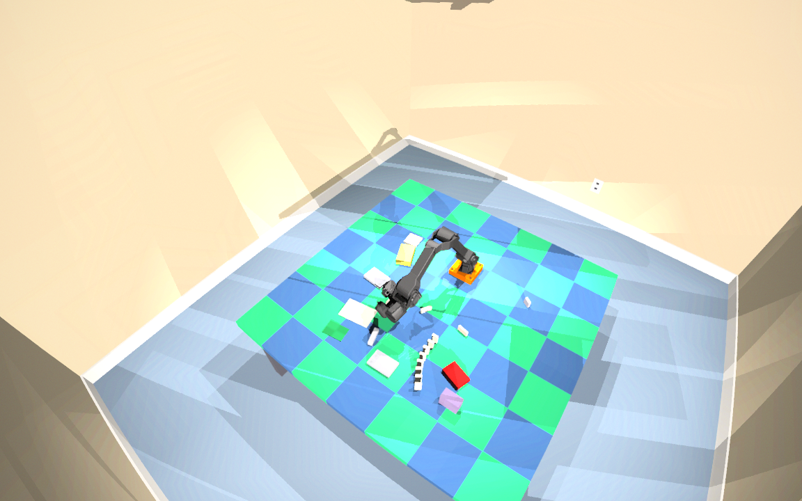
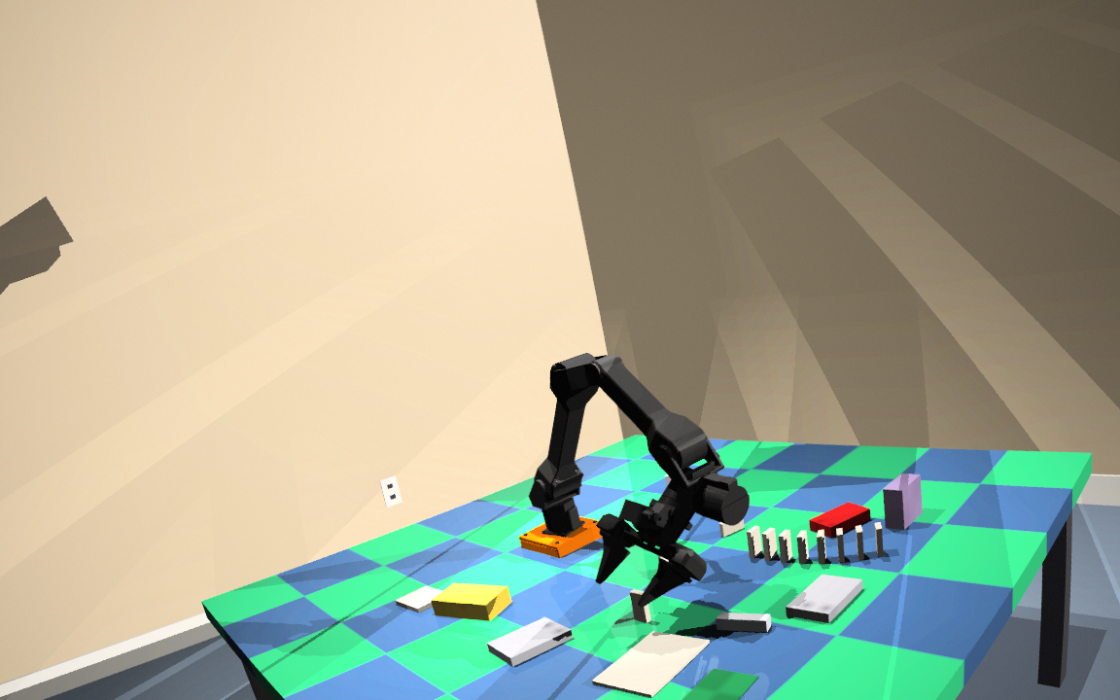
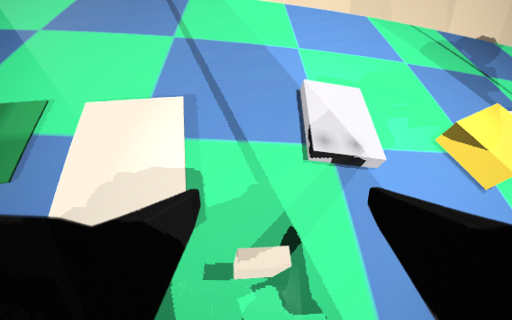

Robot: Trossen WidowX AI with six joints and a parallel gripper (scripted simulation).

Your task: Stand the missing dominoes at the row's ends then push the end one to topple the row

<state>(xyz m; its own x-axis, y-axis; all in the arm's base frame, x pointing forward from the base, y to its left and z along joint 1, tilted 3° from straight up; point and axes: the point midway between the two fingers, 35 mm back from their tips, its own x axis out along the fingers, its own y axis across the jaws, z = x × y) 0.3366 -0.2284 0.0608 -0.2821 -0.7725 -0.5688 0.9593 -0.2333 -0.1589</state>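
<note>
The cream sheet is 100 mm ahead of my gripper tip, 80 mm to the right of it and 50 mm below it. From my gripper tip the other things lie so: green sheet: 220 mm ahead, 110 mm to the right, 60 mm below; grey bar: 180 mm ahead, 40 mm to the left, 50 mm below; yellow block: 290 mm behind, 40 mm to the right, 40 mm below.
</note>
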